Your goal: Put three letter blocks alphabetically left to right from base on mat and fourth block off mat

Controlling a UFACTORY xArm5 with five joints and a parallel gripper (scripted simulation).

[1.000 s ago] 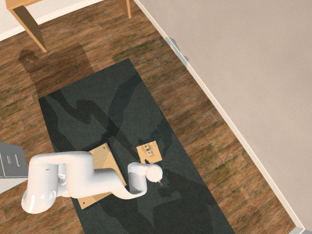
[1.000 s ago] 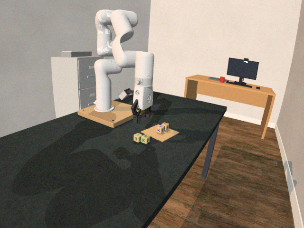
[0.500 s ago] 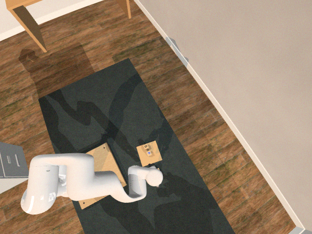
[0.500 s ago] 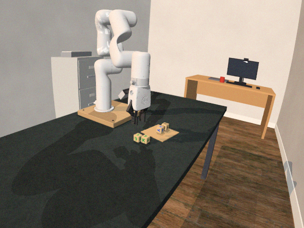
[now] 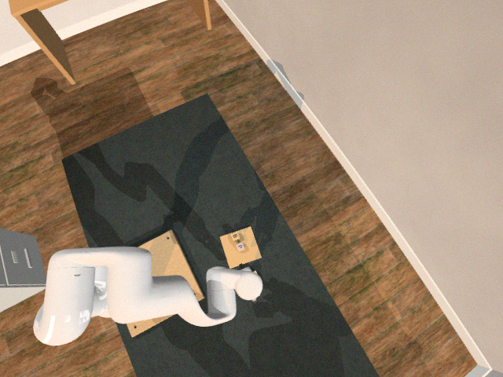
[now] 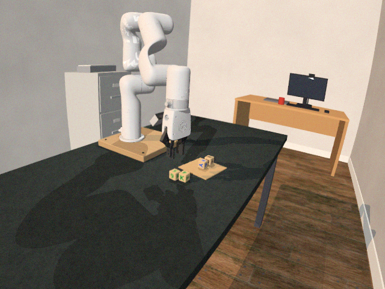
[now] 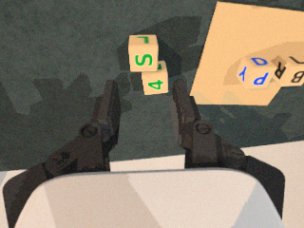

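My hand is 90 mm above the green-lettered block. From my hand the other things lie so: tan mat (140 mm to the left, 110 mm below, 40 mm ahead).
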